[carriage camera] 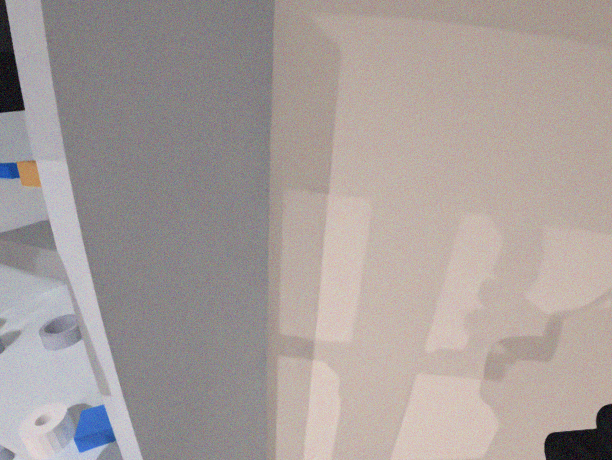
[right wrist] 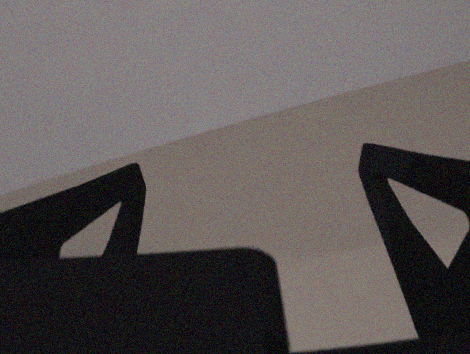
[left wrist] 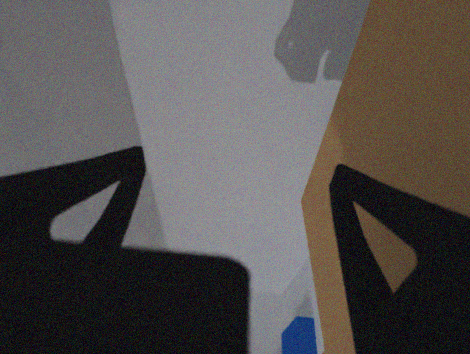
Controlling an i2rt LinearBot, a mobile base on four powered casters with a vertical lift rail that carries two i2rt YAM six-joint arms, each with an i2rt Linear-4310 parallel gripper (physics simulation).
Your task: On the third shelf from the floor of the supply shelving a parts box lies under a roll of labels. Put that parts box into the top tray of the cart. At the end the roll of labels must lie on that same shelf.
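Frame: origin at the left arm's base, x down, y ahead, z right, level; centimetres.
Seen in the pictures: left gripper, fingertip midpoint: (left wrist: 238,166); right gripper, fingertip midpoint: (right wrist: 250,166).
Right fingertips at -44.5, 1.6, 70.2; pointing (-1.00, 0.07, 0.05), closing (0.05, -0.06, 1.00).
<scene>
Offsets run from my right fingertips to a thing's top centre, as dx, dy, dz.
The supply shelving (carriage camera: 165,225) fills the left half of the carriage view, its grey side panel facing the camera. A small orange box @[+7.8, +42.1, -88.1] (carriage camera: 29,174) shows behind its front post on an upper level. In the left wrist view a large orange box @[+3.0, +43.7, -65.8] (left wrist: 410,100) stands close at the right. My left gripper (left wrist: 238,166) is open and empty, with its right finger in front of the orange box. My right gripper (right wrist: 250,166) is open and empty before a plain wall and floor. I cannot tell which box is the parts box. The roll of labels on it and the cart's tray do not show clearly.
On a lower shelf are a white roll @[+52.7, +18.1, -81.0] (carriage camera: 45,427), a blue box @[+54.7, +20.9, -71.4] (carriage camera: 94,428) and a grey ring @[+53.9, +45.4, -101.0] (carriage camera: 60,340). A blue item @[+10.0, +54.5, -112.5] (carriage camera: 8,170) is beside the small orange box. Another blue item (left wrist: 299,336) shows low in the left wrist view.
</scene>
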